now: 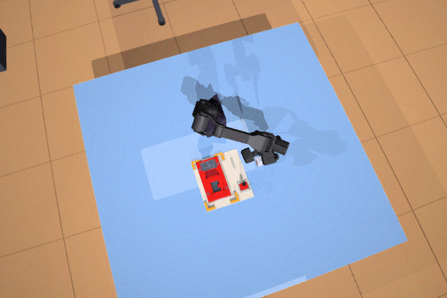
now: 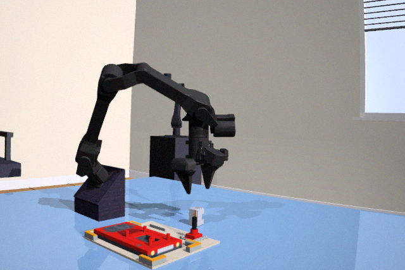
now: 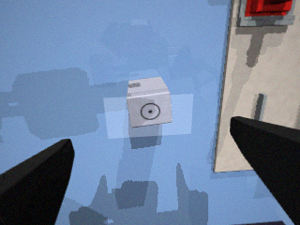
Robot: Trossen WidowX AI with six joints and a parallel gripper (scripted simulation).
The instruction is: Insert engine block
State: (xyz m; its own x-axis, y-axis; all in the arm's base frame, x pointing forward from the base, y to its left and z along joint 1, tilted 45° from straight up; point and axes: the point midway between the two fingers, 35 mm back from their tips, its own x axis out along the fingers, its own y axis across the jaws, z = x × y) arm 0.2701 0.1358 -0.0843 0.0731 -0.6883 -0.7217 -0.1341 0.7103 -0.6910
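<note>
Right now my gripper tip is 70 mm above the grey engine block. Also, from my gripper tip: dark peg (90 mm ahead, 100 mm to the right, 60 mm below).
</note>
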